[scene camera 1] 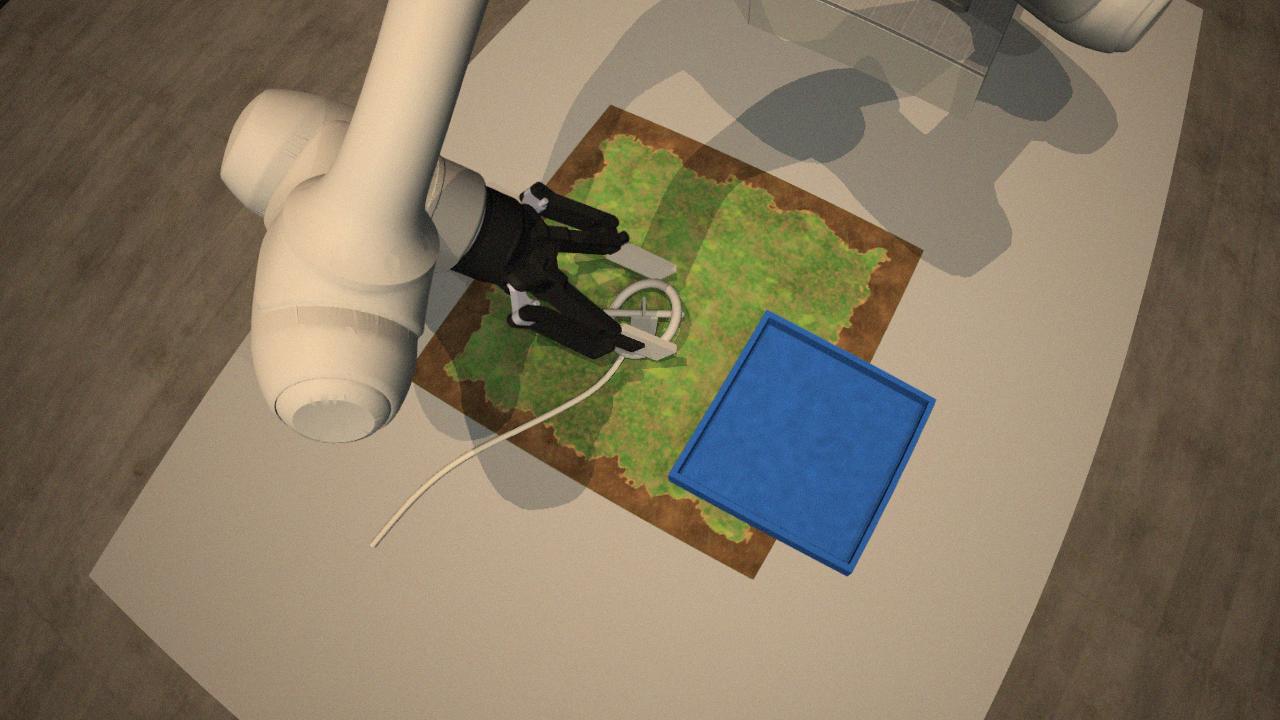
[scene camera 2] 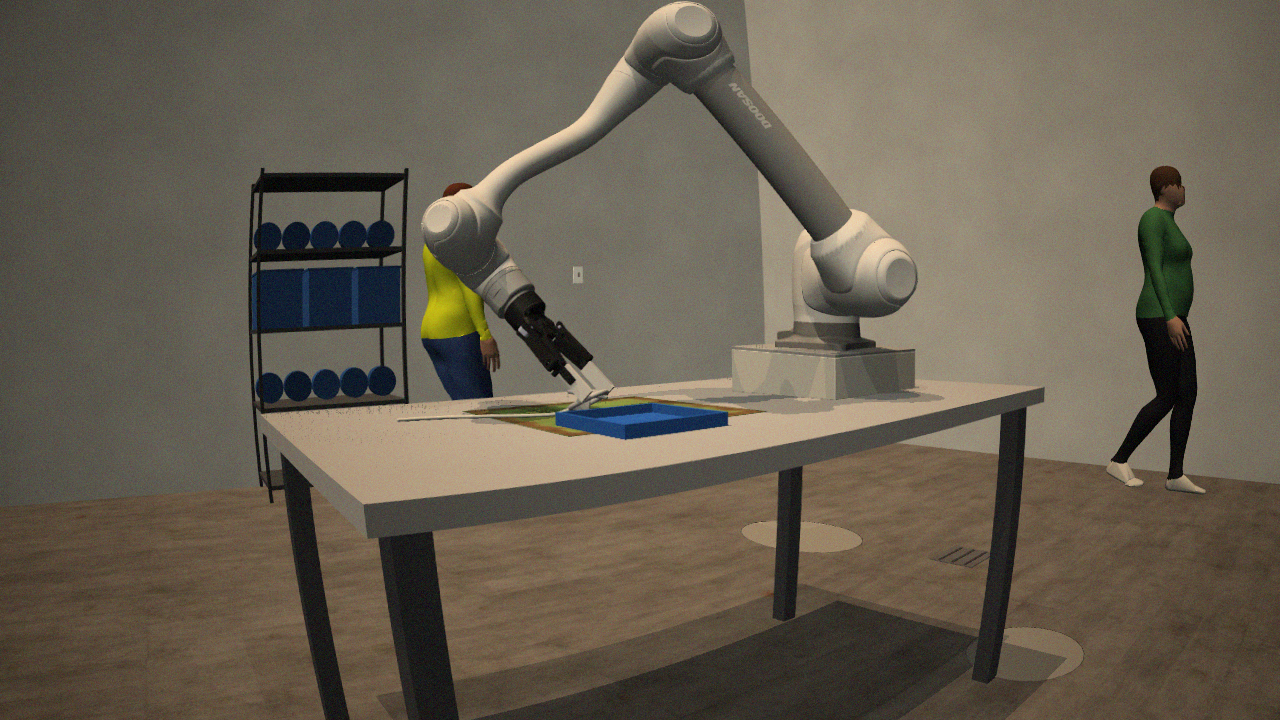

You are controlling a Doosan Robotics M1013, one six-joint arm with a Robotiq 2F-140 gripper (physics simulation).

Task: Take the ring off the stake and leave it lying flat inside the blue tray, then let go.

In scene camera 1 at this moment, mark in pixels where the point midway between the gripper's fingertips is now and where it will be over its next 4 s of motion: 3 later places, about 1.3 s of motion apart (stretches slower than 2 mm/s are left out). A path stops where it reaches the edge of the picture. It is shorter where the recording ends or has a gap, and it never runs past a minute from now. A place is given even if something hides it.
My gripper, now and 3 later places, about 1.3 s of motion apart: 666, 312; 634, 296; 612, 266; 600, 269
